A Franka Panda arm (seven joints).
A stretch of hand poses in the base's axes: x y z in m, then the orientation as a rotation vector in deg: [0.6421, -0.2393, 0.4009, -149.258, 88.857, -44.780]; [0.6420, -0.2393, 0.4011, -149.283, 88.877, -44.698]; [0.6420, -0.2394, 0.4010, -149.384, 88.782, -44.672]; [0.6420, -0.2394, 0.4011, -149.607, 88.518, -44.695]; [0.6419, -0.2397, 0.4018, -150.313, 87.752, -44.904]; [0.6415, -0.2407, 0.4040, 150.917, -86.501, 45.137]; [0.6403, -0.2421, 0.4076, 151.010, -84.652, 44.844]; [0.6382, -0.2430, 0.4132, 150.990, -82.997, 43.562]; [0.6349, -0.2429, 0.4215, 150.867, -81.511, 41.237]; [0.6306, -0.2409, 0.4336, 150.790, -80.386, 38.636]
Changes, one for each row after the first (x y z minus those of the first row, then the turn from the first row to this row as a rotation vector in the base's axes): [-0.0001, 0.0000, 0.0002, 0.021, 0.053, -0.005]; [-0.0001, -0.0001, 0.0001, -0.012, 0.097, 0.070]; [-0.0001, -0.0001, 0.0002, -0.113, 0.150, 0.265]; [-0.0002, -0.0004, 0.0009, -0.523, 0.280, 0.827]; [-0.0006, -0.0014, 0.0031, -1.246, 0.515, 1.547]; [-0.0018, -0.0028, 0.0067, -2.185, 1.116, 2.352]; [-0.0039, -0.0037, 0.0123, -2.975, 2.350, 2.977]; [-0.0072, -0.0036, 0.0206, -3.602, 4.261, 3.438]; [-0.0115, -0.0016, 0.0327, -3.925, 6.259, 3.770]
